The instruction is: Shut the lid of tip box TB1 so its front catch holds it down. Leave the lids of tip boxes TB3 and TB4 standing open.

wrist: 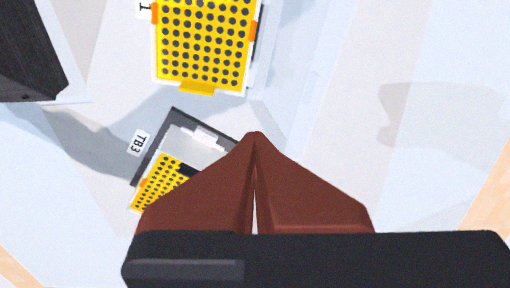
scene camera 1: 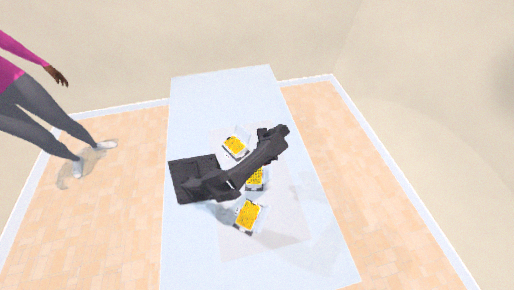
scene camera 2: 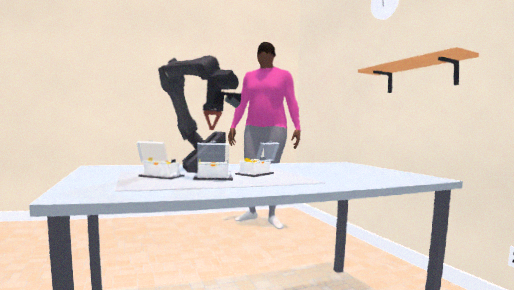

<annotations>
One and the same spot on a pale mat: [scene camera 2: 128,181] is [scene camera 1: 275,239].
</annotations>
